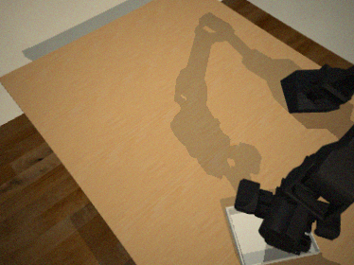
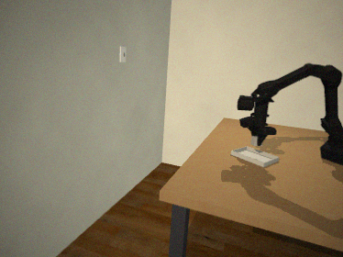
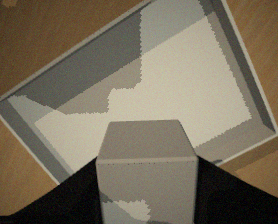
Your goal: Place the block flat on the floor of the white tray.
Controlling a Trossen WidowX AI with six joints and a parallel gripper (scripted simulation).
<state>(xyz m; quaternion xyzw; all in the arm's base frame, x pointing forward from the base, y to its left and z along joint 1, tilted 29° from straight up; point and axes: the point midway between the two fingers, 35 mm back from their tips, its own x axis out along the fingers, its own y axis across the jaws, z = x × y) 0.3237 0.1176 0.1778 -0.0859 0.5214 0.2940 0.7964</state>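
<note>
Now: hand 2 cm above the block. Round my hand: white tray: 9 cm below.
</note>
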